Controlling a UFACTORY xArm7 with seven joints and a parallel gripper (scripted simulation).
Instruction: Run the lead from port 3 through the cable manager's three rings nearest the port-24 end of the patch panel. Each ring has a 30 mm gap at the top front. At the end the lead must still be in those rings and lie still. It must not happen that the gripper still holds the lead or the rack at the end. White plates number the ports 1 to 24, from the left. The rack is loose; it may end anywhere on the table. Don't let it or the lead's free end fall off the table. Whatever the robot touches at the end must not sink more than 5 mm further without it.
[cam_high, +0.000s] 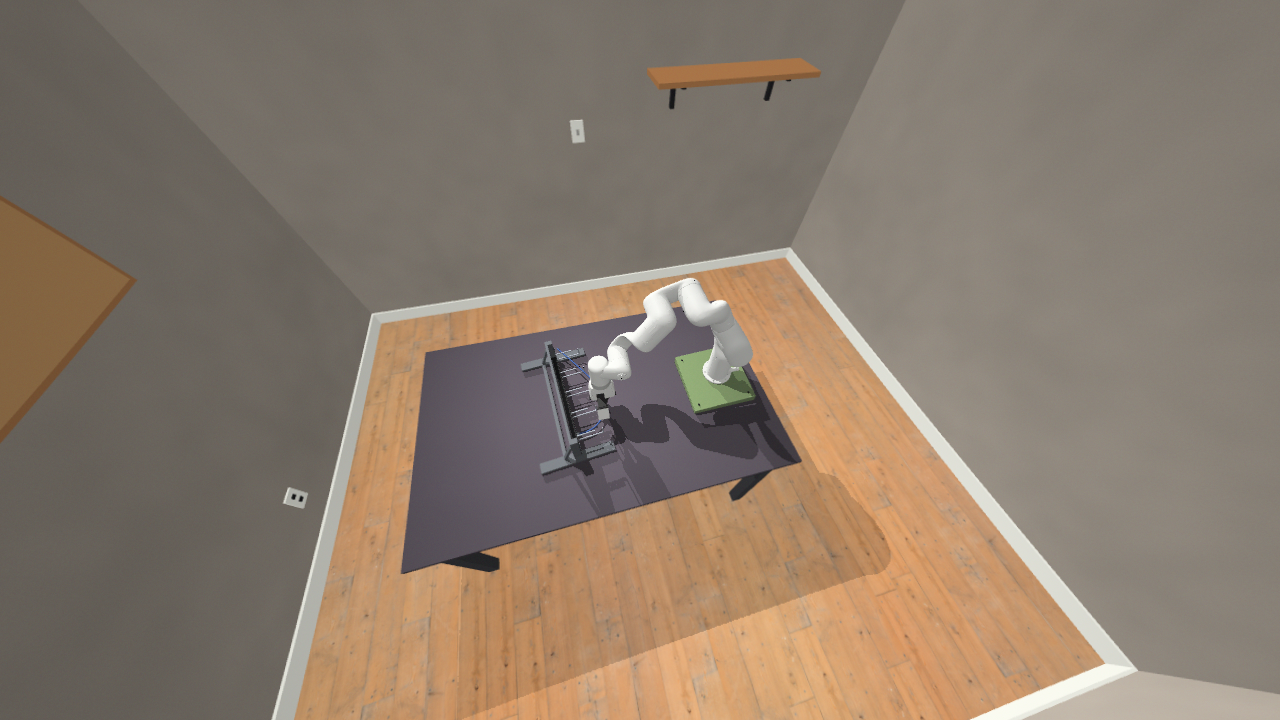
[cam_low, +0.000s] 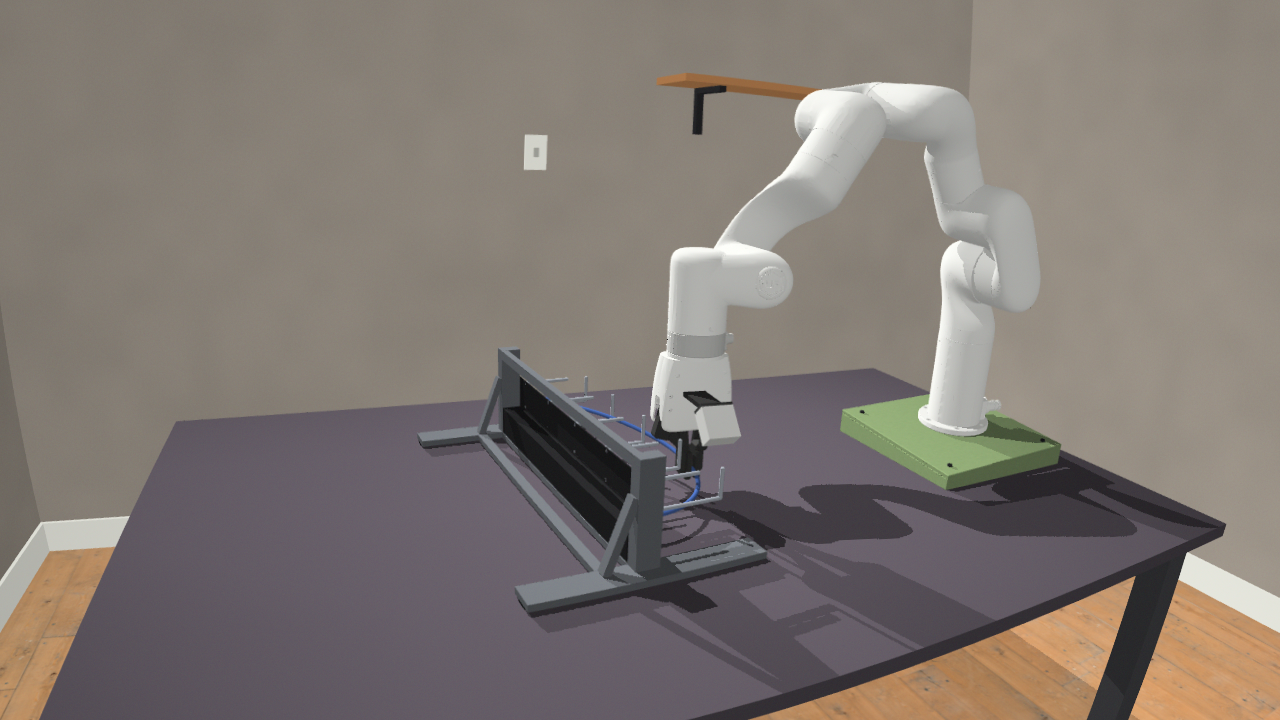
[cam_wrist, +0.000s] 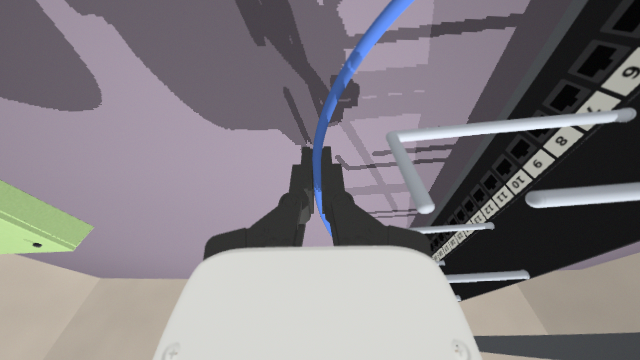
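Right now my hand is 17 cm short of the grey rack, 3 cm to the left of it and 2 cm below it.
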